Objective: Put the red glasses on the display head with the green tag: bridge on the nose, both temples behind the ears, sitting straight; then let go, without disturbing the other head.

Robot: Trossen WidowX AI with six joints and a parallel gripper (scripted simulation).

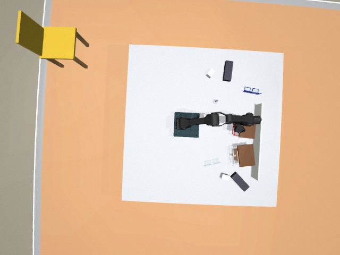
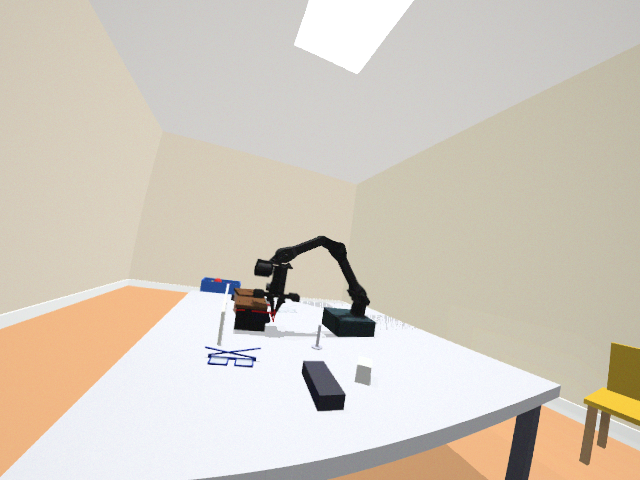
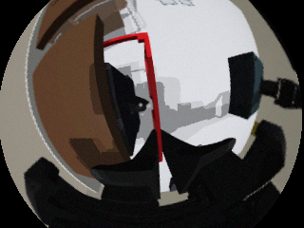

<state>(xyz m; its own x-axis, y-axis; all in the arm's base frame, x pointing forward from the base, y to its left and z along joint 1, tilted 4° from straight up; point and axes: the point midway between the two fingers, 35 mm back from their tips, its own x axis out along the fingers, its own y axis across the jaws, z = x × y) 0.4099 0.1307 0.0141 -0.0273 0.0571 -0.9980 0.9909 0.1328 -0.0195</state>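
The dark-faced display head lies 70 mm ahead of my gripper tip, 30 mm to the right of it and 10 mm below it. Round my gripper tip: grey panel: 220 mm ahead, 110 mm to the right, 10 mm below; upright pin: 170 mm behind, 130 mm to the left, 40 mm below; skin-toned display head: 110 mm ahead, 250 mm to the right, 10 mm below.
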